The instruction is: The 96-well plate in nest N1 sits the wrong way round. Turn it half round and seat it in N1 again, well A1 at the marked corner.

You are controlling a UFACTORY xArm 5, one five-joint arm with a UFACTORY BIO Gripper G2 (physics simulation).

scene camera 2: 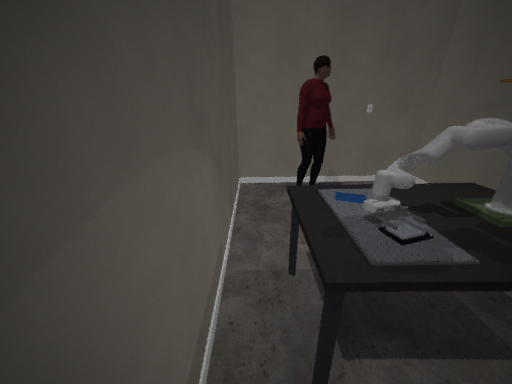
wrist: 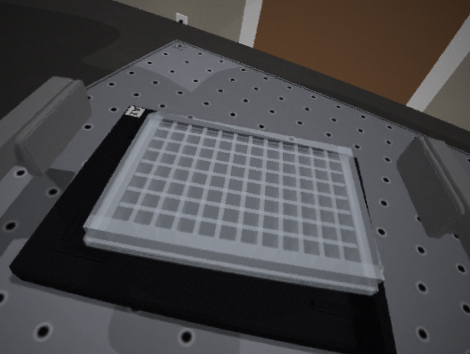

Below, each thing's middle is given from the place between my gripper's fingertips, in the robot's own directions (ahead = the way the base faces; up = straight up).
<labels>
Right now my hand is 30 mm above the clear 96-well plate (wrist: 188, 191), 10 mm to the left of it and 10 mm short of it. The rest, counted from my hand: black nest (wrist: 270, 309) 50 mm below, 10 mm to the right, 10 mm ahead.
</labels>
